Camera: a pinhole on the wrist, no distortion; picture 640 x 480 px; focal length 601.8 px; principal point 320.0 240.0 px. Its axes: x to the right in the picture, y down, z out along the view. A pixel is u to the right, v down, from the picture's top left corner.
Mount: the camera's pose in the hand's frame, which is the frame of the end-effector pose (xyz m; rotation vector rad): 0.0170 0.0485 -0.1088 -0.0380 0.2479 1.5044
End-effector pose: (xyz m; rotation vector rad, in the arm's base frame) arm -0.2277 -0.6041 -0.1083 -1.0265 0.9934 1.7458
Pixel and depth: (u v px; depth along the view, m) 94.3 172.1 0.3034
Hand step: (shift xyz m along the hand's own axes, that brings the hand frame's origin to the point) 0.0878 -0.0116 0.2035
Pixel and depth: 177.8 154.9 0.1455
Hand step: 0.0560 0.0392 0.0367
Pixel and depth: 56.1 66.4 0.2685
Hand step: 0.1255 -0.0248 0.1647
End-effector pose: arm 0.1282 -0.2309 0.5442 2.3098 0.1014 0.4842
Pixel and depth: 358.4 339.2 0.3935
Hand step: 0.0087 0.1477 0.2782
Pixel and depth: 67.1 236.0 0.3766
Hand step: 0.0645 -0.0400 0.2872
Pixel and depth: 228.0 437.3 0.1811
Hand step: -0.0179 0.0578 0.0804
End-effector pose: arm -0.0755 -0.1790 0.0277 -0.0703 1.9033 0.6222
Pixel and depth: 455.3 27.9 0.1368
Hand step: 0.0851 0.0996 0.0126
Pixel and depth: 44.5 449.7 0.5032
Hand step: -0.0972 -0.0757 0.4467
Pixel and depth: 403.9 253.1 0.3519
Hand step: 0.0606 0.1598 0.2259
